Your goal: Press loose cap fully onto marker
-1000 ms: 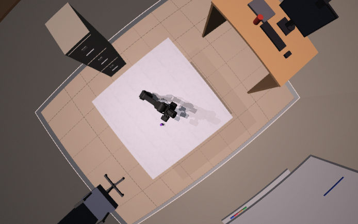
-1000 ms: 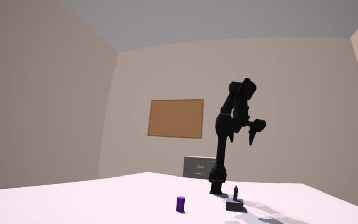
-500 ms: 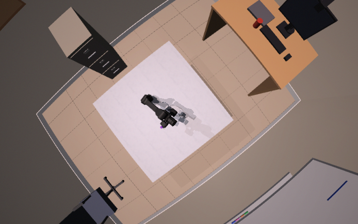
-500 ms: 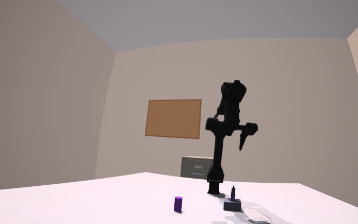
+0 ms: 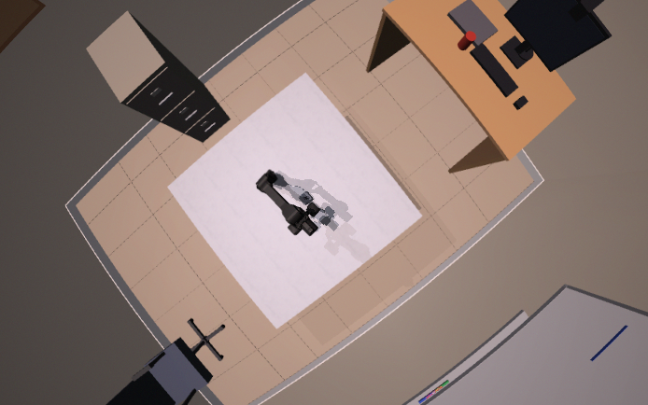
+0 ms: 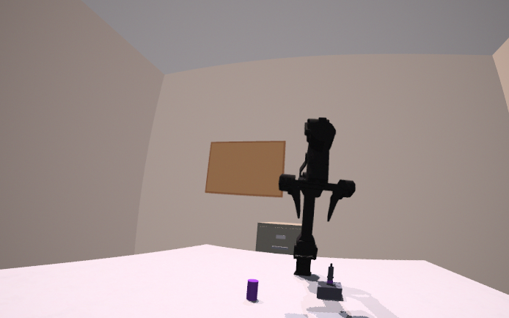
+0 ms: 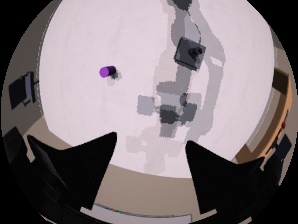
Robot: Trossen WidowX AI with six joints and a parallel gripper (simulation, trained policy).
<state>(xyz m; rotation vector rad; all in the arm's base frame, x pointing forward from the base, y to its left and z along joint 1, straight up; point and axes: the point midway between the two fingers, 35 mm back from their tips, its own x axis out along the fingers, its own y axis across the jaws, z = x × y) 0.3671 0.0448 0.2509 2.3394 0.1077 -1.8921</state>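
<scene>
The purple cap is 19 cm below my gripper tip, 14 cm to the right of it and 1 cm behind it. Also, from my gripper tip: grey holder block: 20 cm below, 12 cm behind, 5 cm to the left.
</scene>
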